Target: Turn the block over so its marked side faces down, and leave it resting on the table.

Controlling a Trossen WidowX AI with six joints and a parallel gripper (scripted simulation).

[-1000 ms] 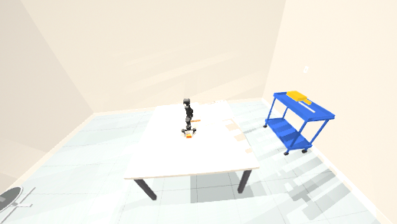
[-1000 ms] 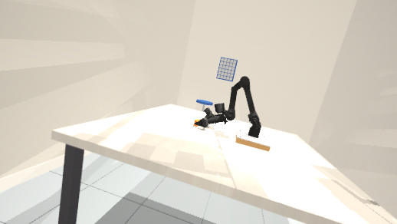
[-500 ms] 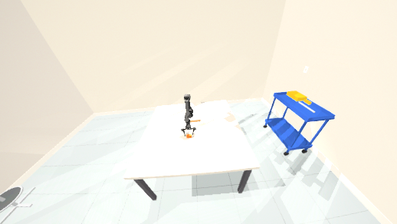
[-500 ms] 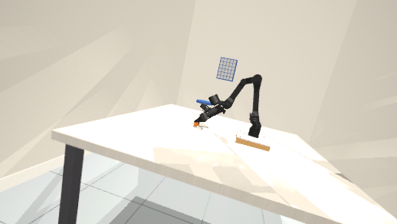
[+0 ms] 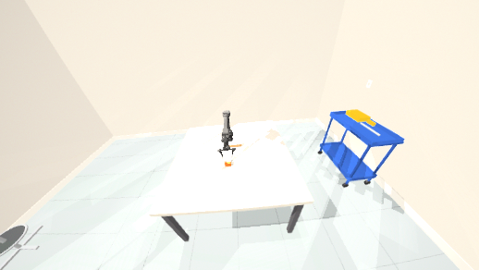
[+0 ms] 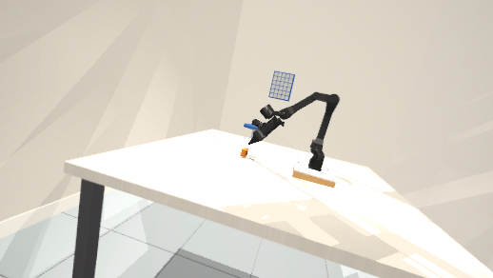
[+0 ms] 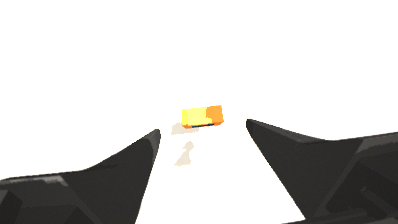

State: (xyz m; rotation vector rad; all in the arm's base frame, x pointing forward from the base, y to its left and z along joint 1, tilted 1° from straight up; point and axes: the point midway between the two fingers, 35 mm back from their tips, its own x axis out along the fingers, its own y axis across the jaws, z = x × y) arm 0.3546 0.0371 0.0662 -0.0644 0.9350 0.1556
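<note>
My gripper tip is now 20 mm short of the orange block and 60 mm above it.
</note>
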